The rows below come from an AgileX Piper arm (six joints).
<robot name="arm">
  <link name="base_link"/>
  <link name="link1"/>
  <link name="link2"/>
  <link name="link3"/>
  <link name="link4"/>
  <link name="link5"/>
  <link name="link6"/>
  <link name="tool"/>
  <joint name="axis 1" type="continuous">
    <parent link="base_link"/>
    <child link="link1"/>
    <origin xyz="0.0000 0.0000 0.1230" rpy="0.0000 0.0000 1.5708"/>
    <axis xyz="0 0 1"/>
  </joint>
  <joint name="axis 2" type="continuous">
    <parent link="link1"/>
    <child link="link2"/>
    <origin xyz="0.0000 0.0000 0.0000" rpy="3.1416 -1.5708 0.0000"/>
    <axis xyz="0 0 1"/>
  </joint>
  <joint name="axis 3" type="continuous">
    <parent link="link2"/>
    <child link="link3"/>
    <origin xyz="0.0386 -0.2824 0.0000" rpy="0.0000 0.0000 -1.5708"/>
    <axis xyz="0 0 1"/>
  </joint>
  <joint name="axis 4" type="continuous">
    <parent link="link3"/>
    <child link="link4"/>
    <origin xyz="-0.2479 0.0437 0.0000" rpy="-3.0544 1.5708 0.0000"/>
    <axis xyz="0 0 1"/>
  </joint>
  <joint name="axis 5" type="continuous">
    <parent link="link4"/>
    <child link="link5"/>
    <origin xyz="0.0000 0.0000 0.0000" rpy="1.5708 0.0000 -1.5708"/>
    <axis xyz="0 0 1"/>
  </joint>
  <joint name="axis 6" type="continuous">
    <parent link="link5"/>
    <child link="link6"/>
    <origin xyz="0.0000 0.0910 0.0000" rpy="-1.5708 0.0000 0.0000"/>
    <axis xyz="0 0 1"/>
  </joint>
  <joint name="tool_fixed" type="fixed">
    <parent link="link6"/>
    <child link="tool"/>
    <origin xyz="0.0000 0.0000 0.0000" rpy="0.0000 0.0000 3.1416"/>
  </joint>
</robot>
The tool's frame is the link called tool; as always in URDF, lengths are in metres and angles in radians. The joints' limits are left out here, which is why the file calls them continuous.
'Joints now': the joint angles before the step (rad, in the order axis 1, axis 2, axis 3, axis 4, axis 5, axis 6). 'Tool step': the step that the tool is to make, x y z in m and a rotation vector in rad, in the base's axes. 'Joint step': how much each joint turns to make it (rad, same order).
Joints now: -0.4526 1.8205 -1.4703 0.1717 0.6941 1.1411
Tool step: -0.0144 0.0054 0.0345 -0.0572 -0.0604 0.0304
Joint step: -0.0040 -0.0879 -0.0002 -0.0006 0.0133 -0.0407
